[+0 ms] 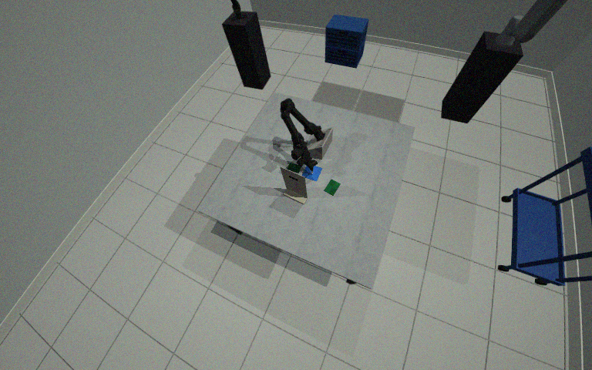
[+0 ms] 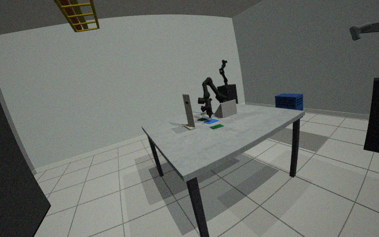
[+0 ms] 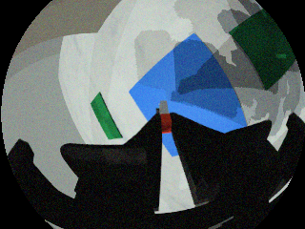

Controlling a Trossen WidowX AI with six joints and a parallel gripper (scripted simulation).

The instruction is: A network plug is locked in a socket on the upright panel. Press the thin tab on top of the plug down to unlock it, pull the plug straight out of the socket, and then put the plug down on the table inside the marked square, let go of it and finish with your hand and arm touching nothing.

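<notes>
The blue square is 3 cm below my gripper tip and 1 cm behind it. Also, from my gripper tip: red plug (right at my gripper tip); upright beige panel (20 cm ahead, 11 cm above, 5 cm to the right).
</notes>
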